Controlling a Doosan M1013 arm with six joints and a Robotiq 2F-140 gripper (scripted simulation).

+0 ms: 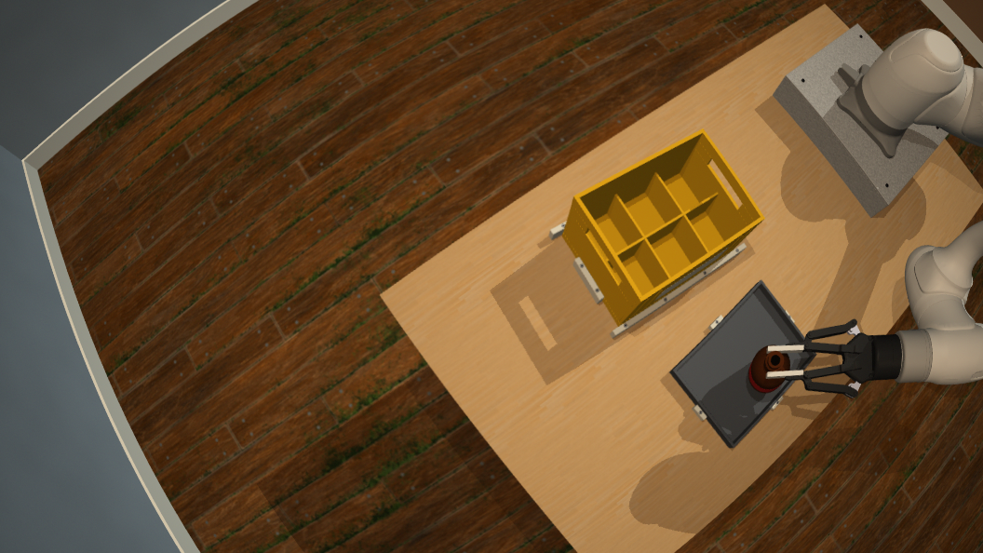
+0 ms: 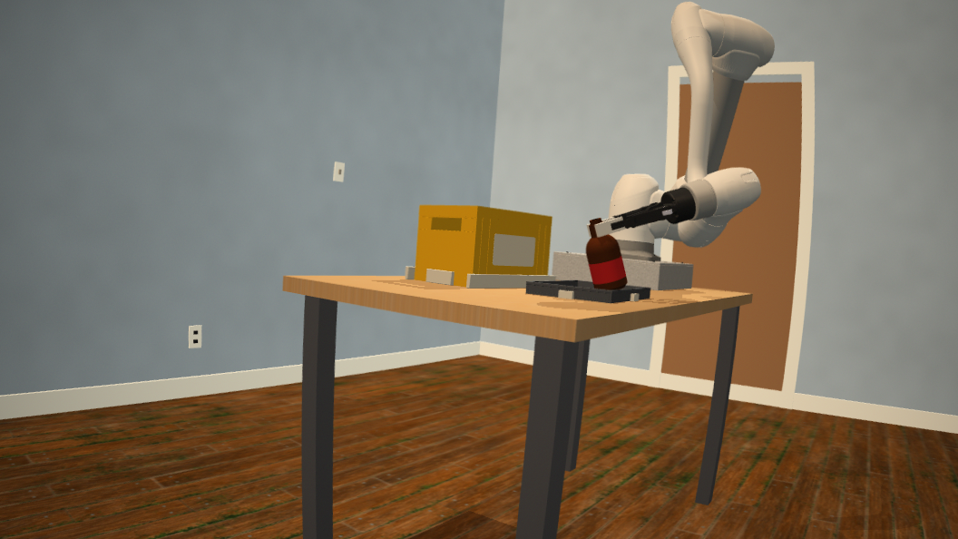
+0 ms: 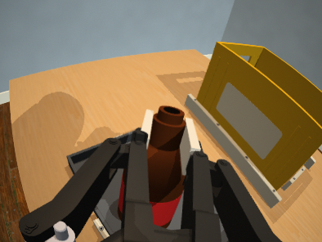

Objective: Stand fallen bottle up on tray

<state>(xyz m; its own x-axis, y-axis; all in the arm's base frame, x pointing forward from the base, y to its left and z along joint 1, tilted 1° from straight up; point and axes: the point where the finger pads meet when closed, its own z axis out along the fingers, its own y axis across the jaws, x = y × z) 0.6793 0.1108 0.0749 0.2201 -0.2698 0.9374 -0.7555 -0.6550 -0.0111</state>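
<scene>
Now: the bottle 6 cm below my hand. The rest, counted from my hand: yellow crate (31 cm to the right, 7 cm below, 4 cm behind); then dark grey tray (14 cm below, 2 cm to the right, 1 cm behind).
</scene>
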